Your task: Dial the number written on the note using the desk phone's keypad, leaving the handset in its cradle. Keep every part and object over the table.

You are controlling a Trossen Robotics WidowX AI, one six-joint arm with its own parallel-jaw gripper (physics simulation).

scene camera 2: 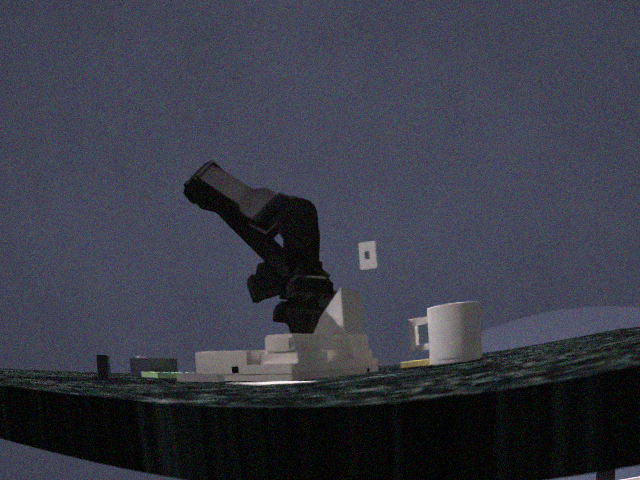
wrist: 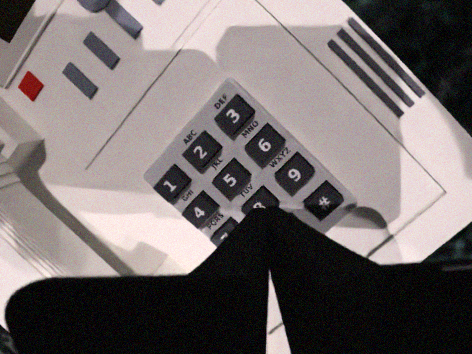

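Pixels of known places: gripper, fingertip midpoint: (wrist: 264, 220); arm's base, origin of the base link: (scene camera 2: 336, 309).
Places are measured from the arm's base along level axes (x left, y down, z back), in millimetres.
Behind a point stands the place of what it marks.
Observation:
The white desk phone (scene camera 2: 330, 356) {x 92, y 97, z -292 mm} (wrist: 190, 75) {x 7, y 105, z -315 mm} stands on the table below the arm. Its grey keypad (wrist: 231, 87) {x 3, y 101, z -300 mm} shows in the wrist view with dark keys 1 to 6, 9 and # in full, and the 8 key (wrist: 260, 199) {x 29, y 97, z -271 mm} and 7 key (wrist: 225, 232) {x 46, y 97, z -275 mm} partly covered. My gripper (wrist: 264, 220) {x 33, y 92, z -267 mm} is shut and empty; its fingertips overlap the lower part of the 8 key in that view. Whether they touch a key cannot be told. The 0 and * keys are hidden behind the fingers. The handset (wrist: 55, 225) {x 74, y 85, z -327 mm} appears in part at the left. No readable note shows.
A white mug (scene camera 2: 454, 333) {x 274, y 84, z -285 mm} stands right of the phone in the scene view, beside a flat yellow item (scene camera 2: 415, 363) {x 191, y 121, z -175 mm}. A green flat item (scene camera 2: 159, 374) {x -199, y 121, z -330 mm}, a dark grey block (scene camera 2: 153, 365) {x -264, y 105, z -265 mm} and a small black upright object (scene camera 2: 102, 365) {x -137, y 108, z -540 mm} are at the left. The table edge (scene camera 2: 320, 407) {x 302, y 127, z -860 mm} is in front.

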